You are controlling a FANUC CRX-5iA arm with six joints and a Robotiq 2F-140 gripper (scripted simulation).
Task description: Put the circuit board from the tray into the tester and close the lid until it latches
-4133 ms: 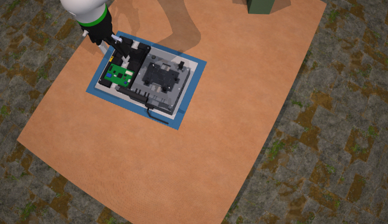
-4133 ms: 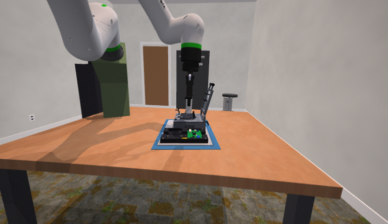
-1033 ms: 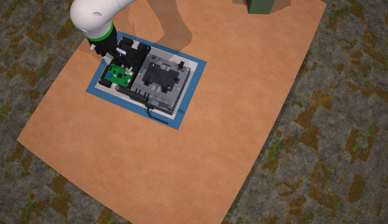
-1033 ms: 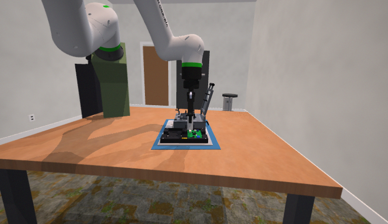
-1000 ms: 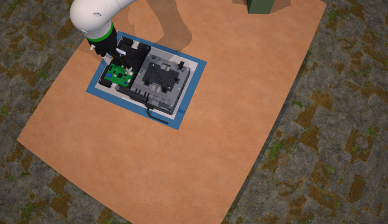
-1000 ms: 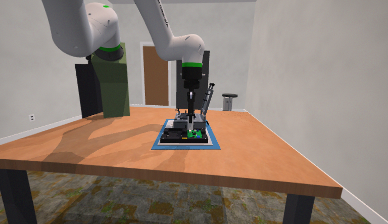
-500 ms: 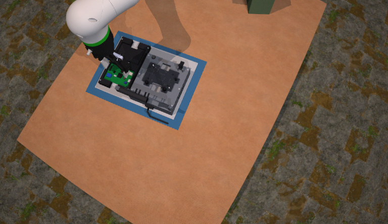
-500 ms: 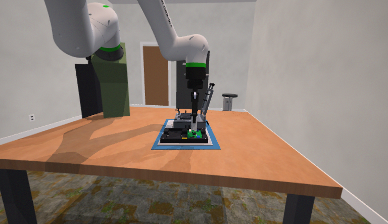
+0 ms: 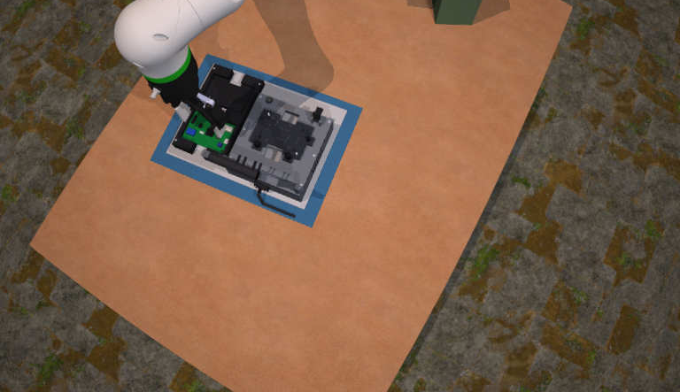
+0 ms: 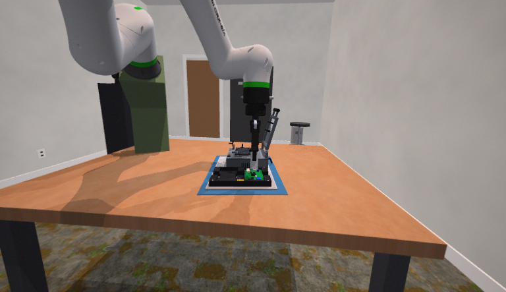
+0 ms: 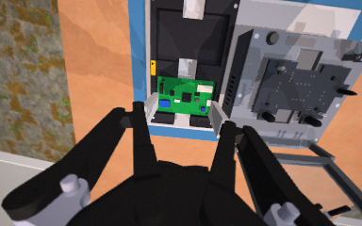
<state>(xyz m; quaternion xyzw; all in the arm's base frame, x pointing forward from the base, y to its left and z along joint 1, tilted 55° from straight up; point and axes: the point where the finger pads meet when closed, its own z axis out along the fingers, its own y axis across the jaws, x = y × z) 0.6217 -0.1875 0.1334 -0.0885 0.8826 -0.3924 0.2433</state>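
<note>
Right now the green circuit board is 70 mm below my hand. The rest, counted from my hand: lid (170 mm to the left, 90 mm above, 80 mm ahead); pin plate (180 mm to the left, 40 mm behind, 20 mm below); latch hook (230 mm to the left, 100 mm behind).
</note>
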